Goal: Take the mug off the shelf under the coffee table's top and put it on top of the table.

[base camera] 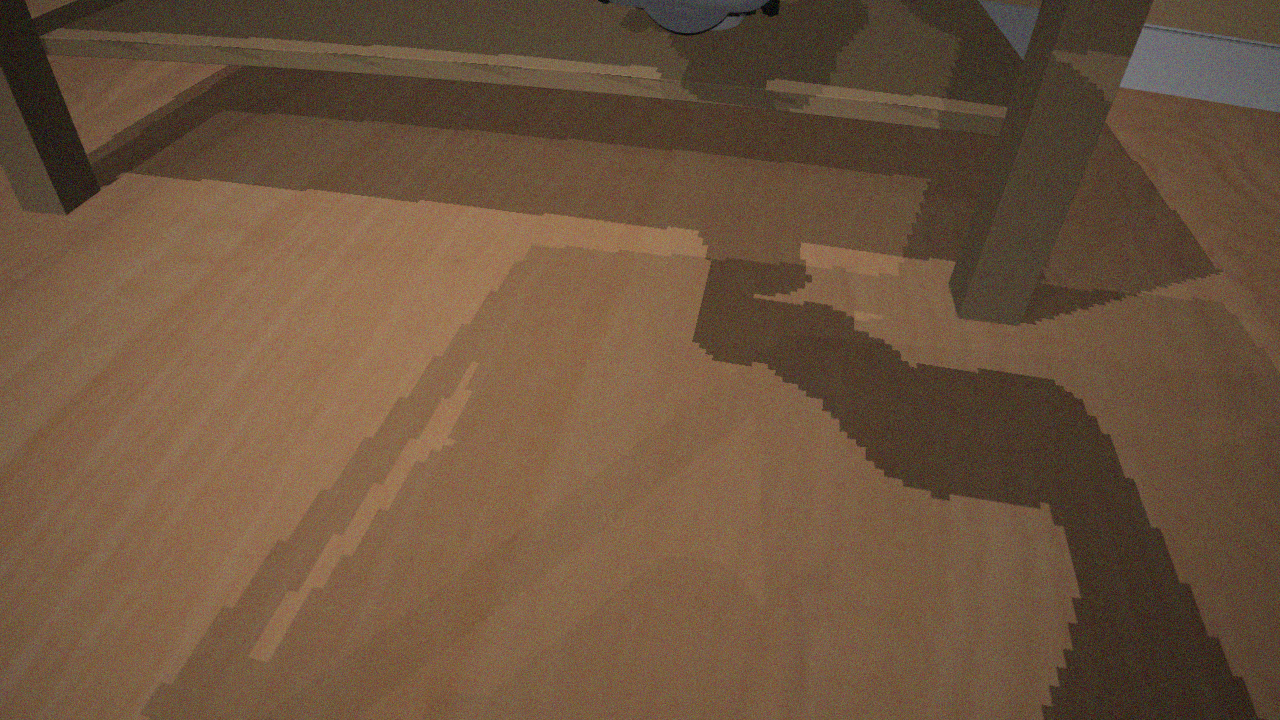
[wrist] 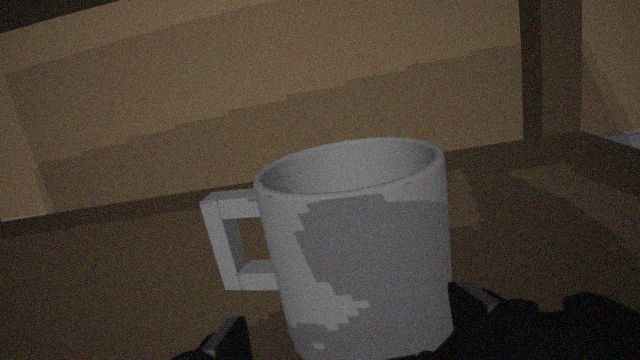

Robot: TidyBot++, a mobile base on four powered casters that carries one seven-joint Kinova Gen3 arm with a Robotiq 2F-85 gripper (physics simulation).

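Frame: origin at the arm's base, x ahead, y left, z up, level; centimetres.
Seen in the pictures: gripper, between the fingertips: (wrist: 349, 323).
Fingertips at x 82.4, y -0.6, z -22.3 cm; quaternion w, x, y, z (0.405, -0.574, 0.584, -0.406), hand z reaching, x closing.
Offsets run from my fingertips to a thing's middle. "pt": to the spot under its first point.
The light grey mug @(dx +3.0, dy +0.2, dz +2.4 cm) (wrist: 370, 250) stands upright on the dark brown shelf (wrist: 125, 285) (base camera: 358, 26) in the wrist view, its open rim up and its square handle to the left. My gripper (wrist: 349, 323) is open, with one black fingertip low at the left of the mug, below the handle, and the other close against its right side. Whether the right fingertip touches the mug I cannot tell. The mug's lowest part is cut off or hidden. In the base view a rounded grey part with black pieces beside it shows at the top edge, over the shelf. The table's top does not show in the base view.
The table's legs (base camera: 1029, 197) (base camera: 44, 125) stand at the right and left in the base view. A post @(pt dx +28.8, dy -29.5, dz +5.8 cm) (wrist: 560, 65) rises behind the mug at the right in the wrist view. A white baseboard (base camera: 1199, 76) runs along the wall at the back right.
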